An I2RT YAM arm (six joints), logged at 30 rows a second.
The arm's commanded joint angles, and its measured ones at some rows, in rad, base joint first. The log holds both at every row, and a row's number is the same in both.
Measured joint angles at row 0:
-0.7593, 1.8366, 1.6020, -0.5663, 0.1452, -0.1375
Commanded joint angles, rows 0 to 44:
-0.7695, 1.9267, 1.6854, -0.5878, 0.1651, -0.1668
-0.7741, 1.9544, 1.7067, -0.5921, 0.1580, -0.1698
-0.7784, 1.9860, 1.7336, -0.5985, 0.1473, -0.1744
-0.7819, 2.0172, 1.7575, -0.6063, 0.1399, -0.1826
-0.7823, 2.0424, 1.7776, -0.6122, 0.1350, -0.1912
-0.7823, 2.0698, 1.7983, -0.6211, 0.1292, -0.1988
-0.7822, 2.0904, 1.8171, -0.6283, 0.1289, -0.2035
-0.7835, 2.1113, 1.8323, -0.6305, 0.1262, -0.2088
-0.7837, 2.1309, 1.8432, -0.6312, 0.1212, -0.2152
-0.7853, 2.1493, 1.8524, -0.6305, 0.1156, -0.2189
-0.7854, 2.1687, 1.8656, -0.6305, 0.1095, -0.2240
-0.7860, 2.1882, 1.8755, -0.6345, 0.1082, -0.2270
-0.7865, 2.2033, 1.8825, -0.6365, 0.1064, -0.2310
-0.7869, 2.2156, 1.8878, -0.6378, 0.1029, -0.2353
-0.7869, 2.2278, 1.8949, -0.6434, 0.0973, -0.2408
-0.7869, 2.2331, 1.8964, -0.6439, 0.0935, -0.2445
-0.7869, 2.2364, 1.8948, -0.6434, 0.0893, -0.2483
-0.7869, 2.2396, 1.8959, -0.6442, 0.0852, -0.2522
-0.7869, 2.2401, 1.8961, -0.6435, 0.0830, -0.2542
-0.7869, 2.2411, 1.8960, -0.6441, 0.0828, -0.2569
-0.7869, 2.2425, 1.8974, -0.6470, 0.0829, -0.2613
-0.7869, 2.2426, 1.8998, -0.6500, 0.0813, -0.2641
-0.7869, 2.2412, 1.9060, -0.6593, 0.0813, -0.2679
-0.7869, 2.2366, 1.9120, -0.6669, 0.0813, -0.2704
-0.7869, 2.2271, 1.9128, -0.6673, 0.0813, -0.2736
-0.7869, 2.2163, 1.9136, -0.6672, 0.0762, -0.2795
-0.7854, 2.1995, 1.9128, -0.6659, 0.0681, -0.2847
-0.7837, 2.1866, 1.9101, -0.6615, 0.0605, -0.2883
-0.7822, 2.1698, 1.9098, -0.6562, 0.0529, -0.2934
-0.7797, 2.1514, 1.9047, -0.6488, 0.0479, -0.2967
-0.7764, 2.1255, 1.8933, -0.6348, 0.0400, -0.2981
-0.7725, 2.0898, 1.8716, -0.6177, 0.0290, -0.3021
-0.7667, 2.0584, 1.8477, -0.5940, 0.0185, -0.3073
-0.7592, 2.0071, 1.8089, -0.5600, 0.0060, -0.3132
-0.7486, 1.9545, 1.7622, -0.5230, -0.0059, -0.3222
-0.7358, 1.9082, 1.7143, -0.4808, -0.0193, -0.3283
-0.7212, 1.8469, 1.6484, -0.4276, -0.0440, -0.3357
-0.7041, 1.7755, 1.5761, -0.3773, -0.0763, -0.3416
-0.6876, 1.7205, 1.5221, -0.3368, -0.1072, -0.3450
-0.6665, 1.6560, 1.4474, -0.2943, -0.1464, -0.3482
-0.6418, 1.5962, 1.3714, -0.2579, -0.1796, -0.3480
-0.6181, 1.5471, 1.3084, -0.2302, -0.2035, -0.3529
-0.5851, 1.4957, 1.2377, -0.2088, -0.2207, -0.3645
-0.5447, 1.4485, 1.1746, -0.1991, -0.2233, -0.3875
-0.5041, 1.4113, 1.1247, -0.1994, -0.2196, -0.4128
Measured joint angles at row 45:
-0.5713, 1.4887, 1.2213, -0.2943, -0.1387, -0.3202
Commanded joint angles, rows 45 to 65:
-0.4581, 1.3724, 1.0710, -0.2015, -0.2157, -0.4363
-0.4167, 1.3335, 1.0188, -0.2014, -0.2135, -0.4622
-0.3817, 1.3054, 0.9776, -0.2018, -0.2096, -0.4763
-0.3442, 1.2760, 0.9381, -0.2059, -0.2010, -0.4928
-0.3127, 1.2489, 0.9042, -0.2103, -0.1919, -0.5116
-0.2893, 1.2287, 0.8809, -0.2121, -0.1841, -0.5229
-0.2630, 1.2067, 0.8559, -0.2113, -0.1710, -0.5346
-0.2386, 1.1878, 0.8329, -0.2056, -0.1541, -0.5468
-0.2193, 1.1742, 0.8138, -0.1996, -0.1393, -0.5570
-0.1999, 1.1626, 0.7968, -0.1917, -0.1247, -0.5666
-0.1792, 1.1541, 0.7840, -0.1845, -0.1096, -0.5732
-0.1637, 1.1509, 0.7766, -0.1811, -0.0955, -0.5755
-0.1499, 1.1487, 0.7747, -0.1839, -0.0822, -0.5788
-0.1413, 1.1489, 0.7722, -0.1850, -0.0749, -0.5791
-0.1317, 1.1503, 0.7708, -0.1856, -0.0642, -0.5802
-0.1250, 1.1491, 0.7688, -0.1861, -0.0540, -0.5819
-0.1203, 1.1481, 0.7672, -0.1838, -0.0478, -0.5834
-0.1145, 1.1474, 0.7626, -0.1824, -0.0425, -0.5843
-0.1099, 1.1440, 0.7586, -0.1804, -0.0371, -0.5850
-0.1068, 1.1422, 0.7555, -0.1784, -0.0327, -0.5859
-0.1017, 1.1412, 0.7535, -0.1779, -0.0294, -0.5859
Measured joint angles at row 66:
-0.1104, 1.1473, 0.7605, -0.2131, -0.0669, -0.5591
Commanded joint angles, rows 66 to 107:
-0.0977, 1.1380, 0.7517, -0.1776, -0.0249, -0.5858
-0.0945, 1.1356, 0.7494, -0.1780, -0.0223, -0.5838
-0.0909, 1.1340, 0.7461, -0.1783, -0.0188, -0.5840
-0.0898, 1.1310, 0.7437, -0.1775, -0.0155, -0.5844
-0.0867, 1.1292, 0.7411, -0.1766, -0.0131, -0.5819
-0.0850, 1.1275, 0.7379, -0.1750, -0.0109, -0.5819
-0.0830, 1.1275, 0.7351, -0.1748, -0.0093, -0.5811
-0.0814, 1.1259, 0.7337, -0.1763, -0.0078, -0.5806
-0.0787, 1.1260, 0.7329, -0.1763, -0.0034, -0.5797
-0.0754, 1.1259, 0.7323, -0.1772, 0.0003, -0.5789
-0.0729, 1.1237, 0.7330, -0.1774, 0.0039, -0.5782
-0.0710, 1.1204, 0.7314, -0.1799, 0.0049, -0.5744
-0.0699, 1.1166, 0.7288, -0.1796, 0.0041, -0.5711
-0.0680, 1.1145, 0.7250, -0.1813, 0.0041, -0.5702
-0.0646, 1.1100, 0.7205, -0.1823, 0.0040, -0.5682
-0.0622, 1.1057, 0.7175, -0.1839, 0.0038, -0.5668
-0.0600, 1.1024, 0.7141, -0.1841, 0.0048, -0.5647
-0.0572, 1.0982, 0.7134, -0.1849, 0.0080, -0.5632
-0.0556, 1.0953, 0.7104, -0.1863, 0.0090, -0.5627
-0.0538, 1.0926, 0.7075, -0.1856, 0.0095, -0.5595
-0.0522, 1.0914, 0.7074, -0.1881, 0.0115, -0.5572
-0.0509, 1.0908, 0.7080, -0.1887, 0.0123, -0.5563
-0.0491, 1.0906, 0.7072, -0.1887, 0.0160, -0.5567
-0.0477, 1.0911, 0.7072, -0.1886, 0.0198, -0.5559
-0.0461, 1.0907, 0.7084, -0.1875, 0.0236, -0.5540
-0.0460, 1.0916, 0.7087, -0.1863, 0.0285, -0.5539
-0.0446, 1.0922, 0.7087, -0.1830, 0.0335, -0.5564
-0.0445, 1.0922, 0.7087, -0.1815, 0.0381, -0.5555
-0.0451, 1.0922, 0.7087, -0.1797, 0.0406, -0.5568
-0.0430, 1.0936, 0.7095, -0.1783, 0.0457, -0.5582
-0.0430, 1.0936, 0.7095, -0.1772, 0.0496, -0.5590
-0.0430, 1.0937, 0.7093, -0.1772, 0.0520, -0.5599
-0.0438, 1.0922, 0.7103, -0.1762, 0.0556, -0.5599
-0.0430, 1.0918, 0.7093, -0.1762, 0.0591, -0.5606
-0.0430, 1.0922, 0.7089, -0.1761, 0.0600, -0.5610
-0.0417, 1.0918, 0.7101, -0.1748, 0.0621, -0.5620
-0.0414, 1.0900, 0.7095, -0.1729, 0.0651, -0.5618
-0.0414, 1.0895, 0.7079, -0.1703, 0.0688, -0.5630
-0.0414, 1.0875, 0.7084, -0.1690, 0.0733, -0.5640
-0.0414, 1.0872, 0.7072, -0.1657, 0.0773, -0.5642
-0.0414, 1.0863, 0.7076, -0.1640, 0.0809, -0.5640
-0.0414, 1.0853, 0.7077, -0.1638, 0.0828, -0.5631
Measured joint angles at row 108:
-0.0429, 1.0908, 0.7094, -0.2016, 0.0601, -0.5690
